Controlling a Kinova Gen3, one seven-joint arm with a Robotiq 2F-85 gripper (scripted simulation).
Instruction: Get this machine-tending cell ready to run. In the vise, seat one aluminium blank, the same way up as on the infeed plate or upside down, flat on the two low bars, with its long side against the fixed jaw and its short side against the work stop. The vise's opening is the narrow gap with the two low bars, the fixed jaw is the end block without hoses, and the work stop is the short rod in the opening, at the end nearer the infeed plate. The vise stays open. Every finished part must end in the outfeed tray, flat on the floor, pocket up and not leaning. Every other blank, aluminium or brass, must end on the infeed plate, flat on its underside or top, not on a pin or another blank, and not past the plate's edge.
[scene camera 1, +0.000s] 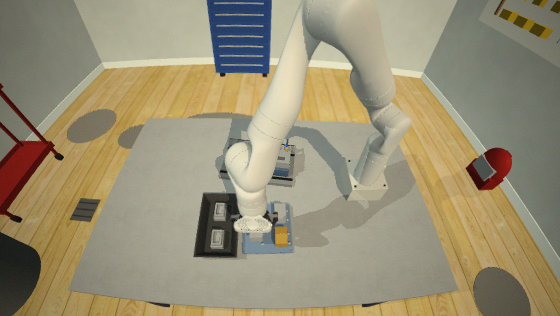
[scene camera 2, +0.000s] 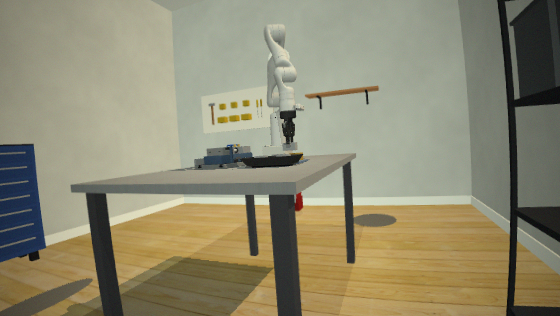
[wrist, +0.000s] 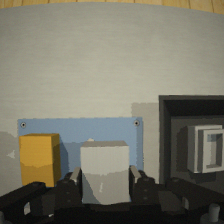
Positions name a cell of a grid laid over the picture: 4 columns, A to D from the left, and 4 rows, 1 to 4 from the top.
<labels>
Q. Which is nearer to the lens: the aluminium blank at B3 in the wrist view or the brass blank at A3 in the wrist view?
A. The aluminium blank.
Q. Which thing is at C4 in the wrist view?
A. My gripper.
</labels>
